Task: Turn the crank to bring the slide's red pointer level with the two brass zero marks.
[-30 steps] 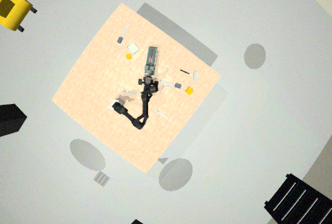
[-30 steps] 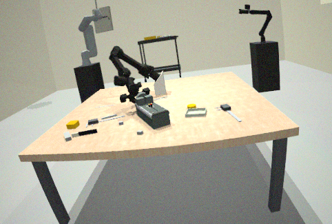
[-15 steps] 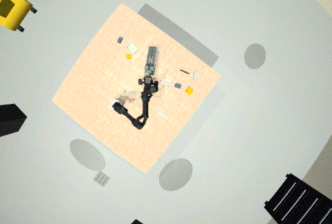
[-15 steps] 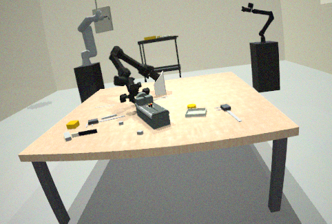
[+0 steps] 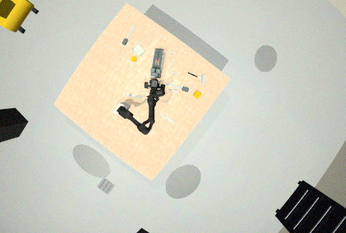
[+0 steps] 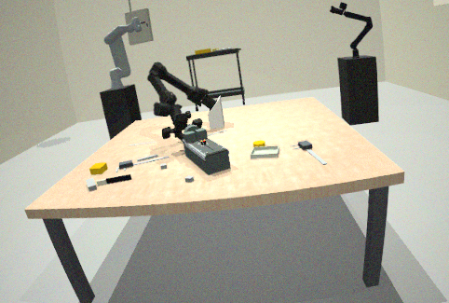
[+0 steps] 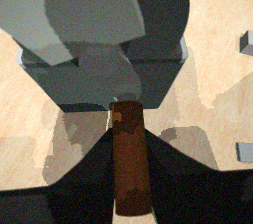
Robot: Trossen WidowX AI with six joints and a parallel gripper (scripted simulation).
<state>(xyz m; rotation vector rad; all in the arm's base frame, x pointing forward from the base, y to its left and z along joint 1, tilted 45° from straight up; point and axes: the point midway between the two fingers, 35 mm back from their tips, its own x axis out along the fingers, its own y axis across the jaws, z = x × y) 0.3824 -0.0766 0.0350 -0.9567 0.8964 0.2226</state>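
My gripper tip is 40 mm below the crank. Round my gripper tip: red pointer 150 mm ahead, 100 mm to the left, 50 mm above; then brown crank handle 30 mm above, 10 mm to the right, 10 mm behind; then yellow disc 300 mm to the left, 30 mm below, 20 mm ahead.
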